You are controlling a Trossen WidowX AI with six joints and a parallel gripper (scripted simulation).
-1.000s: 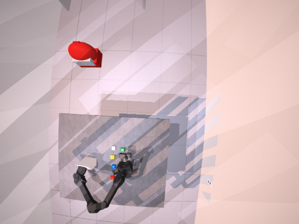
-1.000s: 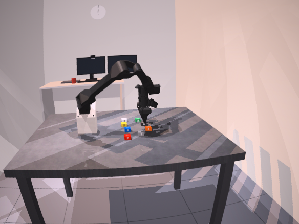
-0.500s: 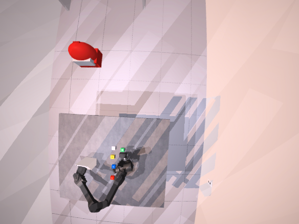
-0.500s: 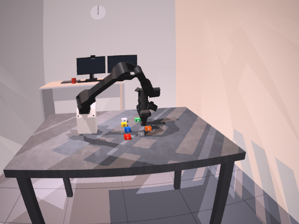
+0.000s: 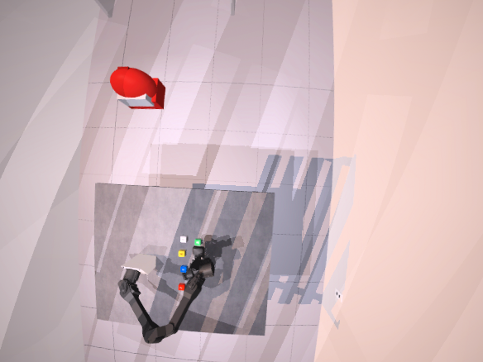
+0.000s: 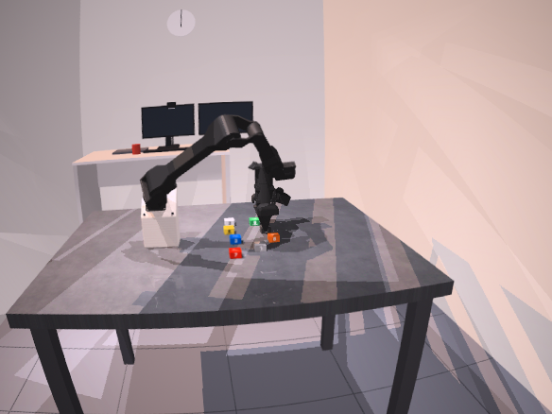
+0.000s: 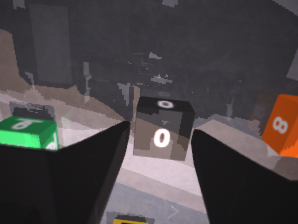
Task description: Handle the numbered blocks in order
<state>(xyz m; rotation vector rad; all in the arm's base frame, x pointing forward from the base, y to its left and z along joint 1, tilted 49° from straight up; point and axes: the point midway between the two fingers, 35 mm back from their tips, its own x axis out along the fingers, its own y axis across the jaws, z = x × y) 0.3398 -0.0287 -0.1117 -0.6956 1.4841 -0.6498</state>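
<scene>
The white block is 110 mm behind my gripper tip and 100 mm to the left of it. The rest, counted from my gripper tip: yellow block: 120 mm behind, 10 mm to the left; blue block: 100 mm behind, 80 mm to the right; green block: 90 mm to the left, 30 mm behind.
</scene>
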